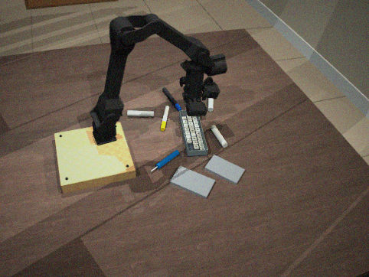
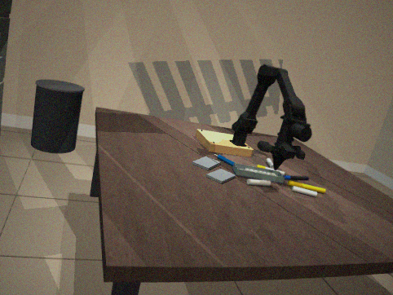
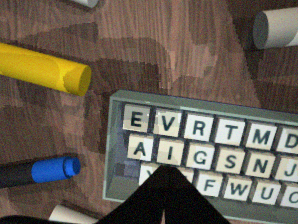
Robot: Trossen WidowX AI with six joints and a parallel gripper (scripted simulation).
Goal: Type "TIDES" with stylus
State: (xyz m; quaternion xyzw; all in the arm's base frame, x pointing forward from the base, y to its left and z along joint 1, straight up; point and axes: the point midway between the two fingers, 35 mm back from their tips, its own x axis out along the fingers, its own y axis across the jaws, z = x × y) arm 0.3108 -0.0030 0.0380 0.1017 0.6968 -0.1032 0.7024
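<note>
Now: gripper tip 18 cm past the blue stylus, 15 cm to the left of it and 3 cm above it. The rest, counted from my gripper tip: blue-capped black pen: 1 cm behind, 11 cm to the left, 3 cm below; grey stylus tip: 21 cm behind, 16 cm to the right, 3 cm below.
</note>
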